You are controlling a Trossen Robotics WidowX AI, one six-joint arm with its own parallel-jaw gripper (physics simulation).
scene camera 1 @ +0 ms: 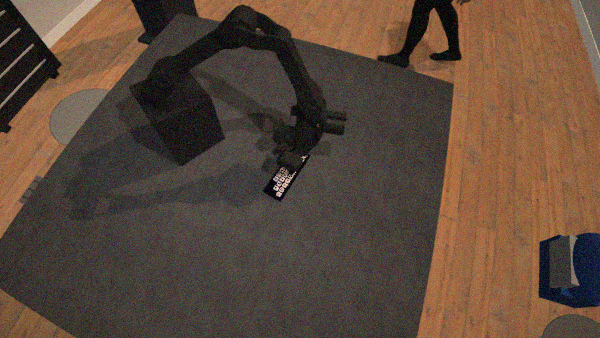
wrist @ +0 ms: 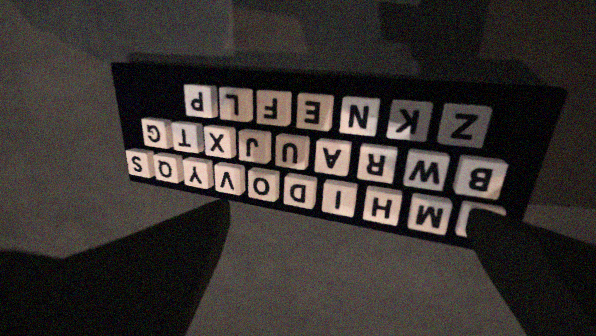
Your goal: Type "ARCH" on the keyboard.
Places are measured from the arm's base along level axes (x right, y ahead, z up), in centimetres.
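Pixels of known places: gripper, fingertip midpoint: (wrist: 346, 215); arm's base, link origin: (scene camera 1: 163, 104).
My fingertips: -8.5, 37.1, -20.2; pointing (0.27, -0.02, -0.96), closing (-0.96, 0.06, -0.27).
For each thing: its top centre in the pictures, then the offset to it from my fingertips, as dx, dy, dz. "*": a spot on its surface instead. Level surfaces: height alone.
- black keyboard, surface spot: (wrist: 145, 90) (scene camera 1: 269, 187) * +9.9, -4.7, -1.6
- R key, top centre: (wrist: 376, 165) -1.0, -1.7, -1.0
- H key, top centre: (wrist: 381, 208) -1.2, +0.1, -1.0
- dark mat, surface height: dz -2.7
The black keyboard (scene camera 1: 268, 190) (wrist: 145, 90) lies on the mat, its white letter keys upside down in the wrist view. There the A key (wrist: 332, 157) and R key (wrist: 377, 164) are in the middle row, and the H key (wrist: 382, 205) is in the row nearest the fingers. A key (wrist: 461, 221) at the right end of that row is mostly covered by the right finger; its letter is hidden. My gripper (wrist: 346, 215) is open and empty, its fingers spread along the near edge of the keyboard. In the scene view the gripper end covers part of the keyboard.
The dark mat (scene camera 1: 320, 260) lies on a wooden floor. The arm's black base block (scene camera 1: 187, 127) stands left of the keyboard. A person's dark legs (scene camera 1: 419, 35) show behind the mat, and a blue object (scene camera 1: 590, 270) is at the right. A dark drawer unit (scene camera 1: 22, 57) stands at the left.
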